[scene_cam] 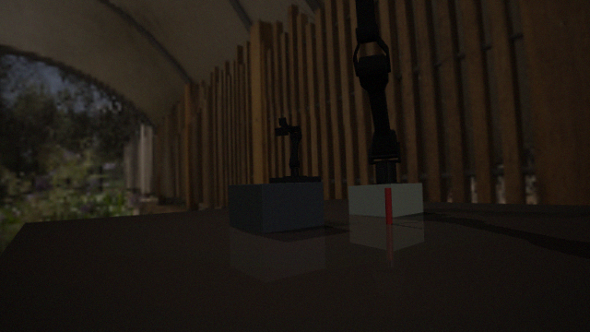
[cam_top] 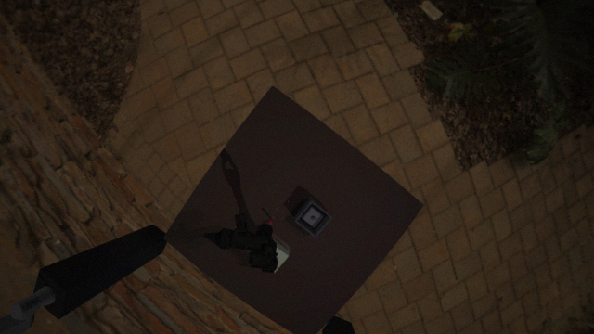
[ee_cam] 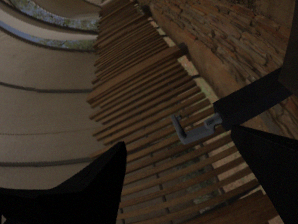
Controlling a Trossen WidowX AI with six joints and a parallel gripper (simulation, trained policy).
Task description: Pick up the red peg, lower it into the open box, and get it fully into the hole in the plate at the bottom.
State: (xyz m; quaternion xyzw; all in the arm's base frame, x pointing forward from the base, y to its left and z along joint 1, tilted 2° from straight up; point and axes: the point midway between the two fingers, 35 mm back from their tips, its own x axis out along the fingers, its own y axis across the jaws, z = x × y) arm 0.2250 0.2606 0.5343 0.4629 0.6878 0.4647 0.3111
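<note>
The red peg lies 2 cm behind my gripper tip, 18 cm to the right of it and 59 cm below it. Also, from my gripper tip: dark box 13 cm ahead, 39 cm to the right, 61 cm below; then grey plate 13 cm ahead, 39 cm to the right, 59 cm below.
</note>
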